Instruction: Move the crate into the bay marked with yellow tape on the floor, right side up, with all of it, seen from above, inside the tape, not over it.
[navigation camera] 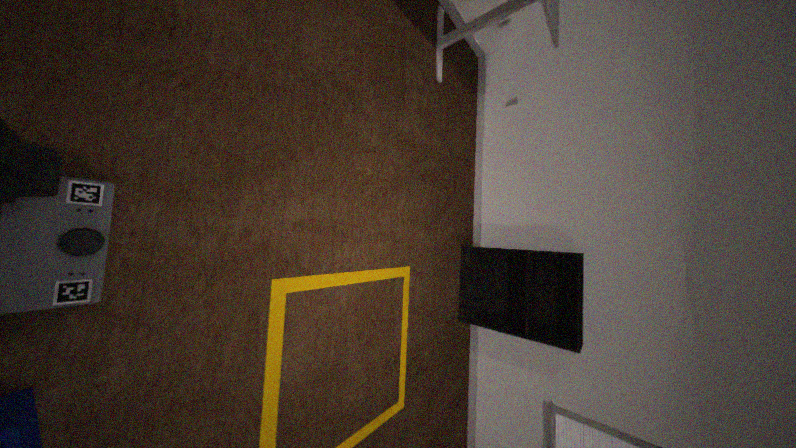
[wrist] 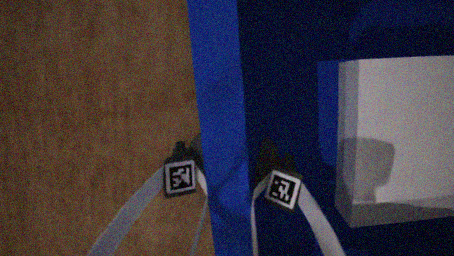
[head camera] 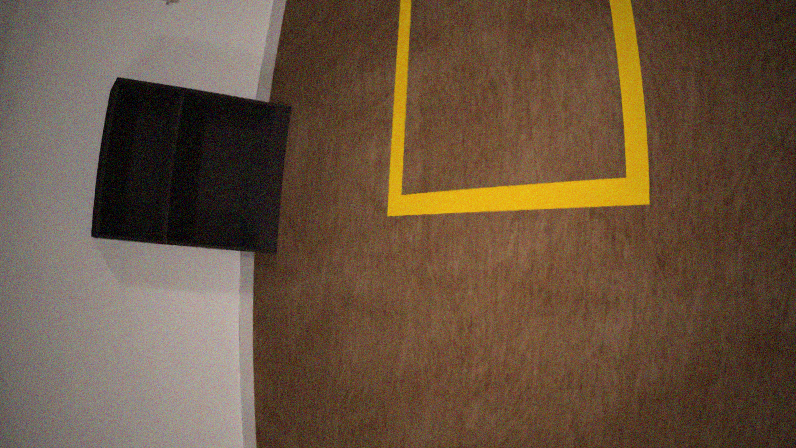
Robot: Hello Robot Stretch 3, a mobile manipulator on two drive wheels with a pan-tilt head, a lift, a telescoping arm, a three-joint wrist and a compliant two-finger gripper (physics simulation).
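Frame: origin at the robot's base, x up, y right, z ahead, level; millimetres.
Seen in the pictures: robot's base, origin of its link: [navigation camera: 82, 239].
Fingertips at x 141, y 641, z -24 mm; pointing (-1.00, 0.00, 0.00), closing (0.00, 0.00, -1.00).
Offsets run from my fingertips to a thing's top centre. "pt": to the spot under its first point.
The blue crate {pt dx +47, dy -230, dz -36 mm} [navigation camera: 15, 420] [wrist: 217, 75] shows in part at the bottom left corner of the navigation view and large in the wrist view. It stands upright with a white block {pt dx -70, dy +29, dz -198 mm} [wrist: 405, 125] inside. My gripper [wrist: 234, 152] is shut on the crate's wall, one finger outside over the floor and the other inside. The yellow tape bay [head camera: 518, 195] [navigation camera: 272, 356] is on the brown floor; part of its outline is cut off in both views. The crate is outside the tape in the navigation view. The crate and gripper do not show in the head view.
My base [navigation camera: 33, 250] is at the left of the navigation view. A dark boxy piece of furniture [head camera: 173, 166] [navigation camera: 523, 294] stands against the white wall [head camera: 139, 356] [navigation camera: 696, 194], beside the bay. A pale leg frame [navigation camera: 495, 13] is at the navigation view's top.
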